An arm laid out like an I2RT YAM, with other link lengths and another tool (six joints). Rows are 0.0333 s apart.
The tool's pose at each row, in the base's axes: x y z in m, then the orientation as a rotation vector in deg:
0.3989 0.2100 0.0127 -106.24 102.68 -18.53
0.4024 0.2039 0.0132 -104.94 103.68 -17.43
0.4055 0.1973 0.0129 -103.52 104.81 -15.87
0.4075 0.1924 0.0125 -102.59 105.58 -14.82
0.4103 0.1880 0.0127 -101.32 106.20 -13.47
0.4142 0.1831 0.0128 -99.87 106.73 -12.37
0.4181 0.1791 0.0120 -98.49 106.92 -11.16
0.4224 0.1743 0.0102 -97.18 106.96 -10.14
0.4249 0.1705 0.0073 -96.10 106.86 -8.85
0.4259 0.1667 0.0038 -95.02 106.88 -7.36
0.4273 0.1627 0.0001 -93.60 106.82 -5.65
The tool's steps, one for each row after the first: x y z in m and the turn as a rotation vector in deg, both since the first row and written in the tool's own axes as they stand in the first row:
0.0062 -0.0034 0.0001 -0.17 -0.45 1.41
0.0130 -0.0060 0.0006 -0.54 -1.10 3.04
0.0180 -0.0077 0.0010 -0.82 -1.52 4.12
0.0225 -0.0103 0.0013 -0.98 -2.29 5.41
0.0276 -0.0138 0.0023 -0.88 -3.01 6.71
0.0320 -0.0167 0.0041 -0.73 -3.97 7.86
0.0375 -0.0196 0.0068 -0.46 -4.89 8.87
0.0419 -0.0203 0.0098 -0.39 -5.98 9.74
0.0464 -0.0194 0.0124 -0.49 -7.10 10.71
0.0512 -0.0187 0.0153 -0.48 -8.48 11.91

